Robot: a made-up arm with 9 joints. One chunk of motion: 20 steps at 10 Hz.
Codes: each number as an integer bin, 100 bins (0 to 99) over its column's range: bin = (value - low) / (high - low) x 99, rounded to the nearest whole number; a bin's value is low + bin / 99 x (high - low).
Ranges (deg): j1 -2..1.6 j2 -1.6..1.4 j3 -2.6..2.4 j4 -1.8..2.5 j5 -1.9..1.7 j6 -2..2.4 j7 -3.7..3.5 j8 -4.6..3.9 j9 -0.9..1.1
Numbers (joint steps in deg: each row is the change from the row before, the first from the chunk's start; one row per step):
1: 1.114 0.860 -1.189 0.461 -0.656 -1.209 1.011 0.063 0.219
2: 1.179 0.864 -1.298 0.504 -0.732 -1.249 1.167 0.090 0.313
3: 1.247 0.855 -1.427 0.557 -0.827 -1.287 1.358 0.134 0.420
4: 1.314 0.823 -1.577 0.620 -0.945 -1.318 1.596 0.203 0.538
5: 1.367 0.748 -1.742 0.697 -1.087 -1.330 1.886 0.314 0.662
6: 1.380 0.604 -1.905 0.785 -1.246 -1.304 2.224 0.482 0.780
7: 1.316 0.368 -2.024 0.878 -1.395 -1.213 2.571 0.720 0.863
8: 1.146 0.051 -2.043 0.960 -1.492 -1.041 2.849 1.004 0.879
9: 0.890 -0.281 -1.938 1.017 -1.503 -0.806 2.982 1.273 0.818
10: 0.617 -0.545 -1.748 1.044 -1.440 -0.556 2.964 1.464 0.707
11: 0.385 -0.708 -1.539 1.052 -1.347 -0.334 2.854 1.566 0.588
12: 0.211 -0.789 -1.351 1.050 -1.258 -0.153 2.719 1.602 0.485
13: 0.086 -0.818 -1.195 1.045 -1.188 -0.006 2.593 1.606 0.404
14: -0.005 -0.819 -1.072 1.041 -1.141 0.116 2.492 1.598 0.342
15: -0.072 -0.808 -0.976 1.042 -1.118 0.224 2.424 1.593 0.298
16: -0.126 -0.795 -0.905 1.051 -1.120 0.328 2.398 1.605 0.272
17: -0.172 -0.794 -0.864 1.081 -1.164 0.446 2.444 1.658 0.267
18: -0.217 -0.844 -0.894 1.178 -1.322 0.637 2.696 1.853 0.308
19: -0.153 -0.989 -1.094 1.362 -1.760 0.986 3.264 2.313 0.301
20: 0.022 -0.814 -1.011 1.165 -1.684 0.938 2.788 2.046 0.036
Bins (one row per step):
1: 86 81 28 52 34 18 65 54 55
2: 87 81 26 53 32 17 67 55 60
3: 89 81 23 54 30 16 70 55 65
4: 91 80 20 56 26 15 73 56 71
5: 93 77 17 57 22 15 77 57 77
6: 93 73 14 60 18 16 81 59 83
7: 91 65 11 62 14 18 86 62 87
8: 87 54 11 64 11 22 90 65 88
9: 79 44 13 65 11 27 92 68 85
10: 72 35 17 65 13 32 92 71 80
11: 66 29 21 66 15 37 90 72 74
12: 61 27 25 66 18 42 88 72 69
13: 57 26 28 66 20 45 87 72 65
14: 55 26 30 65 21 48 85 72 61
15: 53 26 32 65 22 50 84 72 59
16: 52 27 34 66 21 52 84 72 58
17: 50 27 34 66 20 55 84 73 58
18: 49 25 34 69 16 59 88 75 60
19: 51 20 30 73 4 67 96 81 59
20: 56 26 31 68 6 66 89 77 46

